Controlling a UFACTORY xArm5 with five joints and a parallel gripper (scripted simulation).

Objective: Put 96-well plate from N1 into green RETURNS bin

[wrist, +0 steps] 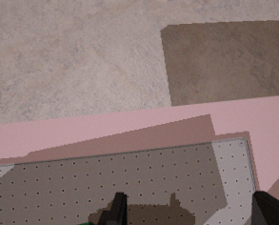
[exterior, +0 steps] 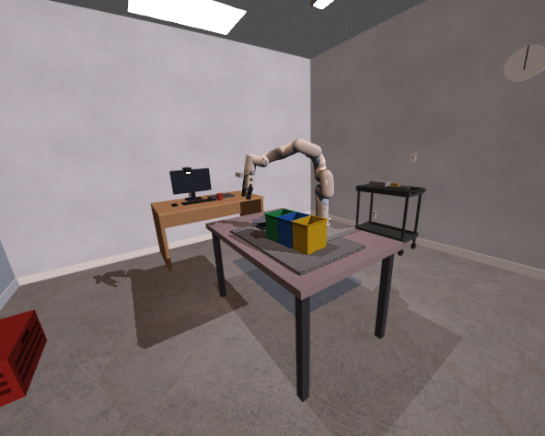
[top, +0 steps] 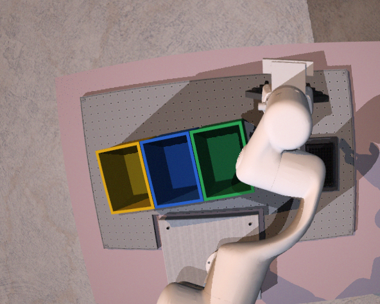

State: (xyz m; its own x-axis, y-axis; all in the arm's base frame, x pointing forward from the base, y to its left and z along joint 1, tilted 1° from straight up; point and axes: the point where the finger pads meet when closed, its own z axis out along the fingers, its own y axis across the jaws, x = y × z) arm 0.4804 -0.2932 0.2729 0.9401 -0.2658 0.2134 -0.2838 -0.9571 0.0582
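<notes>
My gripper is now 270 mm above the black 96-well plate, 240 mm past it and 60 mm to the left of it. From my hand the other things lie so: blue bin 330 mm to the left, 200 mm below, 120 mm behind; plate nest 290 mm below, 240 mm behind, 60 mm to the right; green bin 200 mm to the left, 200 mm below, 130 mm behind.
</notes>
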